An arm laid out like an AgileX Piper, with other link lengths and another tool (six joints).
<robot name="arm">
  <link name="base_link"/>
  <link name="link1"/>
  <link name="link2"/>
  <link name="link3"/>
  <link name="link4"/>
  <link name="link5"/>
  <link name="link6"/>
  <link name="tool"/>
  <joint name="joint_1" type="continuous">
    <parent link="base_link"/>
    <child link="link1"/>
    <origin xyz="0 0 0.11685" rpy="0 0 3.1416"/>
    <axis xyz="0 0 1"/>
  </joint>
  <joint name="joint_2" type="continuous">
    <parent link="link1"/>
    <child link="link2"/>
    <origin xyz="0 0 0" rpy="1.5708 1.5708 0"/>
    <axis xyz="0 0 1"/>
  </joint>
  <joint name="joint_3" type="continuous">
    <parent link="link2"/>
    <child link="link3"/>
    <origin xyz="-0.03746 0.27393 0" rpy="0 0 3.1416"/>
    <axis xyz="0 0 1"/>
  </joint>
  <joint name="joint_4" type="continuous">
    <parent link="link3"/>
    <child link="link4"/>
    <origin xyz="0.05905 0.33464 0" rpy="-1.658 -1.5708 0"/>
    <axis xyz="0 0 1"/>
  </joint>
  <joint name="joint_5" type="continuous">
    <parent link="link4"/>
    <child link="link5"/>
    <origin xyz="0 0 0" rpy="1.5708 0 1.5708"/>
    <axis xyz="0 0 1"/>
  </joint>
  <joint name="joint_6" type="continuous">
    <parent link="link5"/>
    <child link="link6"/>
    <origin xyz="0 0.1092 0" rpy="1.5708 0 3.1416"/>
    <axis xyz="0 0 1"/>
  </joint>
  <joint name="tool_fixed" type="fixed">
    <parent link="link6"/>
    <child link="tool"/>
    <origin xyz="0.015 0.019 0.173" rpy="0 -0.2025 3.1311"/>
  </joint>
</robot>
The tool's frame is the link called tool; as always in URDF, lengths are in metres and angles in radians. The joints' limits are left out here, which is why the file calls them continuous.
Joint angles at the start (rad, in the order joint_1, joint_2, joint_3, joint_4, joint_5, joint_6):
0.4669 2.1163 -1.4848 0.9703 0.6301 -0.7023
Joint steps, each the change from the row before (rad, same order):
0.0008 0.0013 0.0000 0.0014 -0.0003 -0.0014
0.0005 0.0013 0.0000 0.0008 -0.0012 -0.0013
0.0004 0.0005 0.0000 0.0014 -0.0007 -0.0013
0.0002 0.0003 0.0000 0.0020 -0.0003 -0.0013
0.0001 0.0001 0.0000 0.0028 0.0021 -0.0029
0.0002 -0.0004 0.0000 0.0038 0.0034 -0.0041
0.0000 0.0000 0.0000 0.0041 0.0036 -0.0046
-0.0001 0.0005 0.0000 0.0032 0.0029 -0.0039
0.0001 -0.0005 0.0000 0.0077 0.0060 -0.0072
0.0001 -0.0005 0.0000 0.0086 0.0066 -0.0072
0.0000 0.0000 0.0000 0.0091 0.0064 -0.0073
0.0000 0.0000 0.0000 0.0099 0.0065 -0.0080
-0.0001 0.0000 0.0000 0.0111 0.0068 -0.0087
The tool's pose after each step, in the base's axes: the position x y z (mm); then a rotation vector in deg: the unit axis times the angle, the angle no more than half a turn. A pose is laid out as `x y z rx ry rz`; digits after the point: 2 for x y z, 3 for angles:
474.25 414.08 -16.01 -139.170 -38.385 -18.739
474.23 414.25 -16.71 -139.191 -38.409 -18.745
474.22 414.52 -16.85 -139.165 -38.417 -18.776
474.23 414.81 -16.79 -139.112 -38.390 -18.797
473.65 415.29 -16.54 -138.971 -38.490 -18.723
472.75 416.02 -15.87 -138.751 -38.666 -18.630
471.83 416.68 -15.41 -138.529 -38.844 -18.515
471.08 417.11 -15.36 -138.365 -38.993 -18.397
469.60 418.40 -14.13 -137.951 -39.220 -18.230
468.00 419.84 -12.75 -137.493 -39.411 -18.029
466.46 421.25 -11.57 -137.034 -39.559 -17.816
464.93 422.75 -10.27 -136.542 -39.710 -17.622
463.40 424.37 -8.76 -136.002 -39.839 -17.438

